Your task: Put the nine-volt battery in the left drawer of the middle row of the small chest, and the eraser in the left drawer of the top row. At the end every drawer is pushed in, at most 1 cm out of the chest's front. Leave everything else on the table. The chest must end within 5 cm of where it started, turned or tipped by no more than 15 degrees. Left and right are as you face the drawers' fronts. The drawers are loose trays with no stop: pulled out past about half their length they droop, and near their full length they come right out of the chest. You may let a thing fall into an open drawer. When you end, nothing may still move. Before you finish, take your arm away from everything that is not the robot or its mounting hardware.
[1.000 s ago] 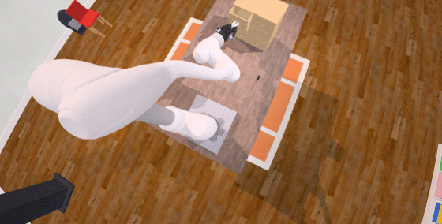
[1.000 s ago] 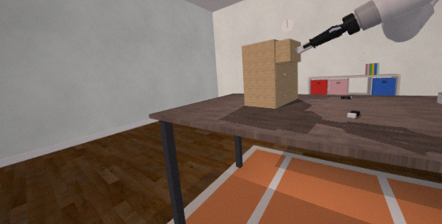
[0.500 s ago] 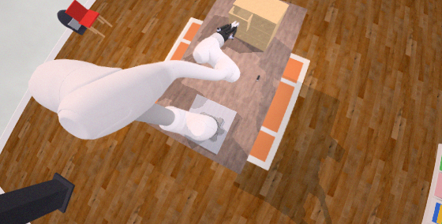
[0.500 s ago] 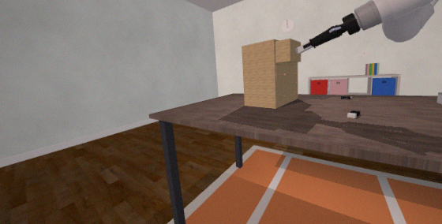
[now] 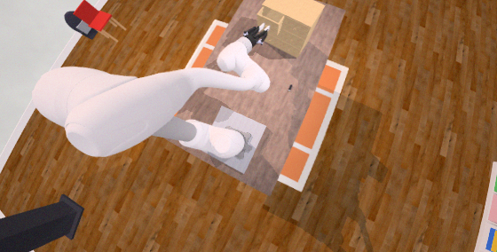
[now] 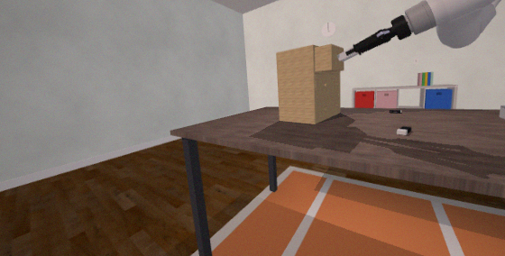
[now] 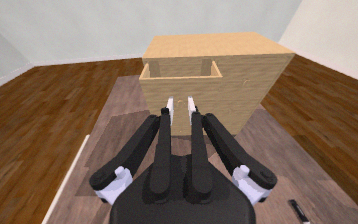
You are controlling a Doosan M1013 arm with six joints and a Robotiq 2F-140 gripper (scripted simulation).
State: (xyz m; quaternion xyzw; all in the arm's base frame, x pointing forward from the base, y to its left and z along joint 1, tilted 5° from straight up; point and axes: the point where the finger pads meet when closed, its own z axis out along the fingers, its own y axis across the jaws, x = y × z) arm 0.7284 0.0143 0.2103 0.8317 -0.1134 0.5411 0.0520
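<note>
The eraser lies 17 cm behind my hand, 13 cm to the left of it and 27 cm below it. Round my hand: blue nine-volt battery: 18 cm ahead, 7 cm to the right, 15 cm below.
</note>
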